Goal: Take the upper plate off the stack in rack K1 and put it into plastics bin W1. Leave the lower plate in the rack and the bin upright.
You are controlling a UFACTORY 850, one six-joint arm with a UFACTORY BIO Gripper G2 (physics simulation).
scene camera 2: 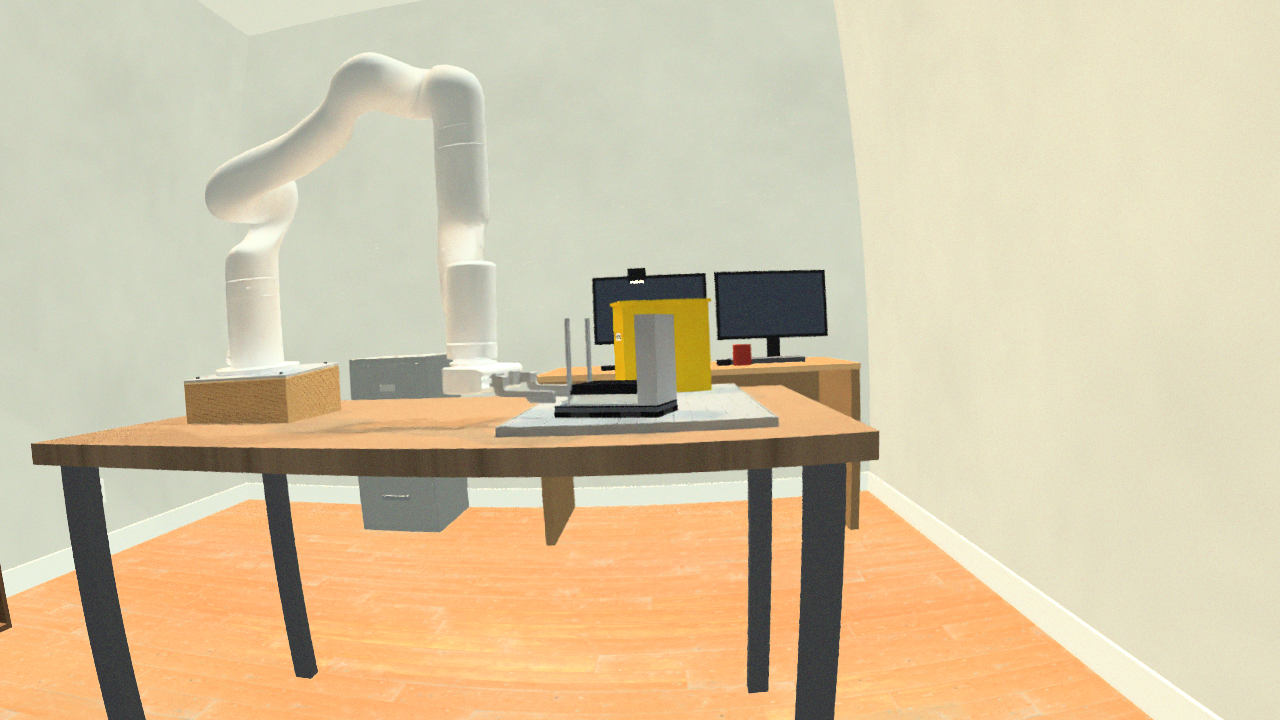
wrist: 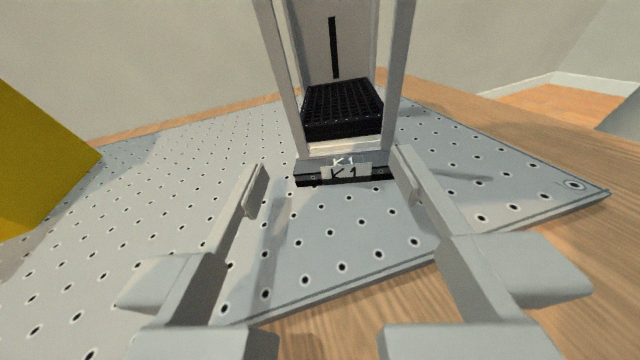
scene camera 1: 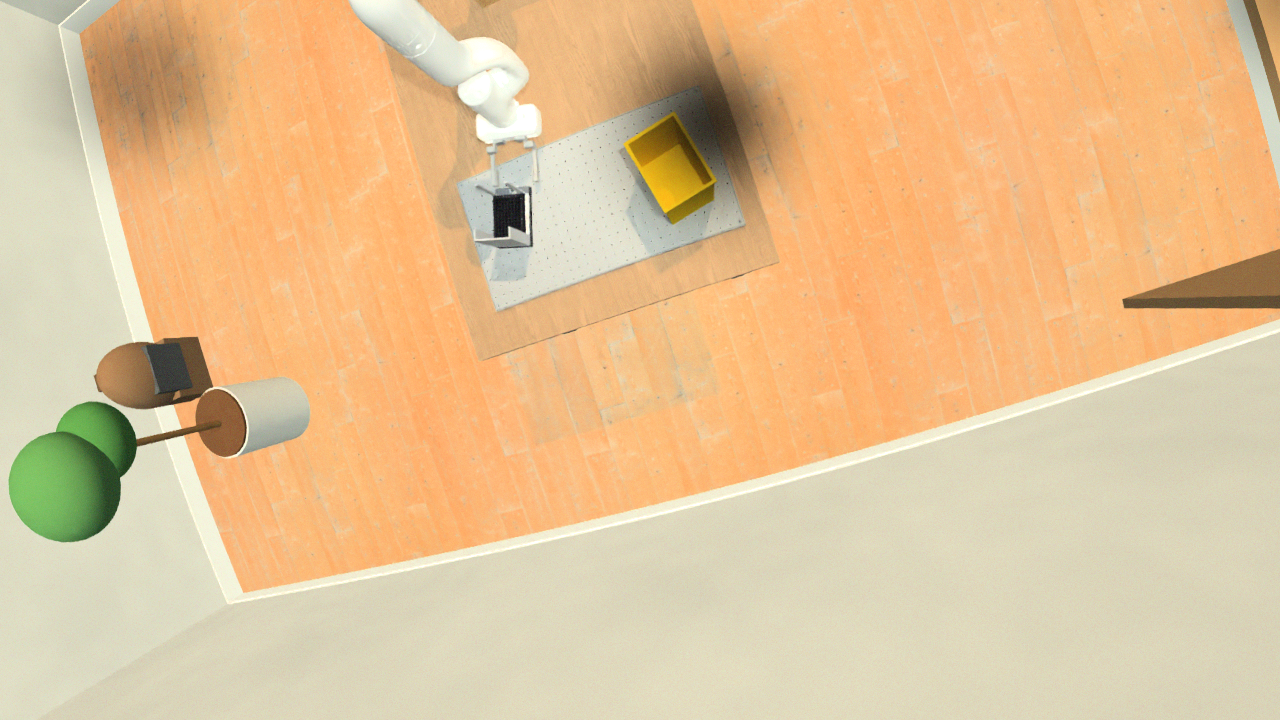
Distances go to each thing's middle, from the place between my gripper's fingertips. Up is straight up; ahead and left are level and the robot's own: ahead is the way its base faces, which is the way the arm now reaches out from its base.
I see the pale plate (wrist: 368, 141) 8 cm ahead of my hand and 4 cm to the right of it. Round my hand: black plate (scene camera 1: 508, 210): 8 cm ahead, 4 cm to the right, 1 cm above; yellow bin W1 (scene camera 1: 666, 156): 40 cm to the left, 13 cm ahead, 6 cm above.
